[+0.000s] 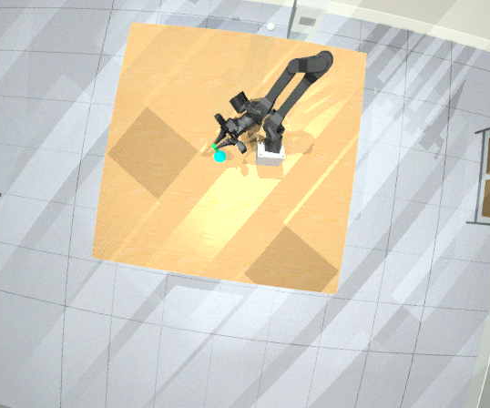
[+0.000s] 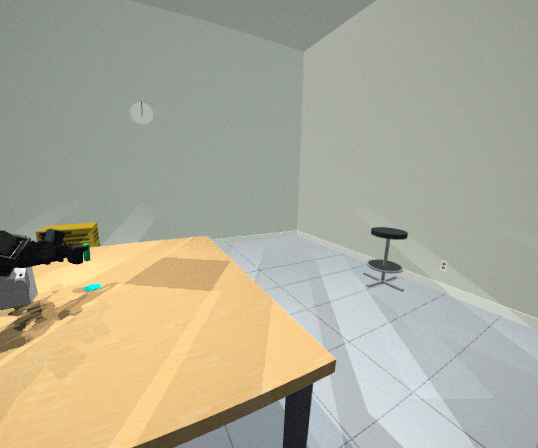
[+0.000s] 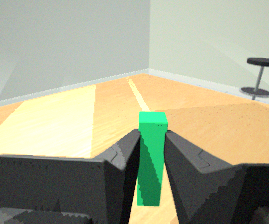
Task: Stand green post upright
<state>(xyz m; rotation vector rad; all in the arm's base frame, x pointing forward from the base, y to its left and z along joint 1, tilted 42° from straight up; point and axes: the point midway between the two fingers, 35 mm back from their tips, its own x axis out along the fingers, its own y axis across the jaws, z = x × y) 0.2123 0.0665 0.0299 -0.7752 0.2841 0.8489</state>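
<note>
My gripper tip is 160 mm above the cyan circle. Also, from my gripper tip: green post 20 mm below.
</note>
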